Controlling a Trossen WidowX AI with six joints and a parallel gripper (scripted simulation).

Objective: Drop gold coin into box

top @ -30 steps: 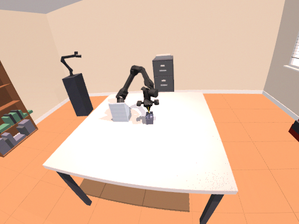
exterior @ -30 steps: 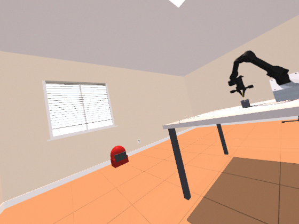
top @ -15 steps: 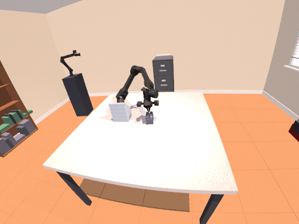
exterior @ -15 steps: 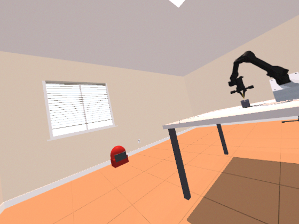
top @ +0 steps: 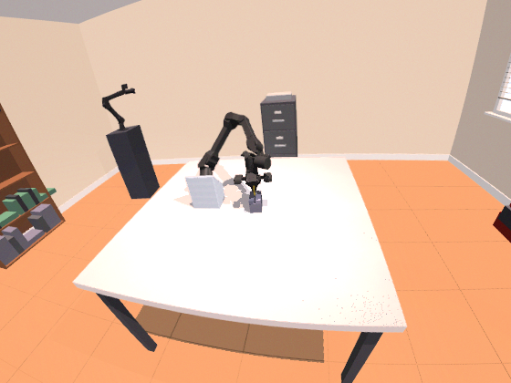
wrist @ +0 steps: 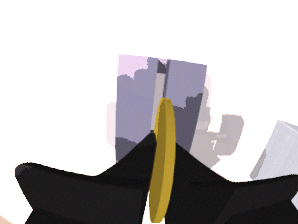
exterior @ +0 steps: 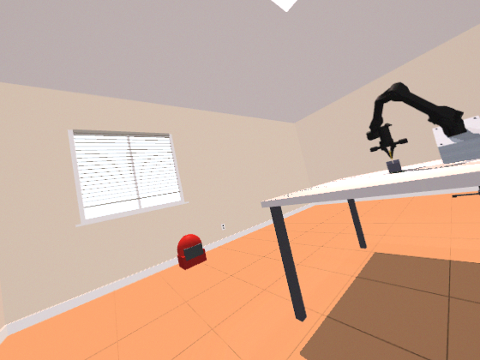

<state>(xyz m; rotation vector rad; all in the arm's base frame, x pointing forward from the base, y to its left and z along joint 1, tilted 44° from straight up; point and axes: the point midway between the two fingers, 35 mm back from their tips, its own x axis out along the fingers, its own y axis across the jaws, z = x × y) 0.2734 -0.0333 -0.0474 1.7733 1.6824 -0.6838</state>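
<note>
The gold coin is 2 cm above my gripper tip.
</note>
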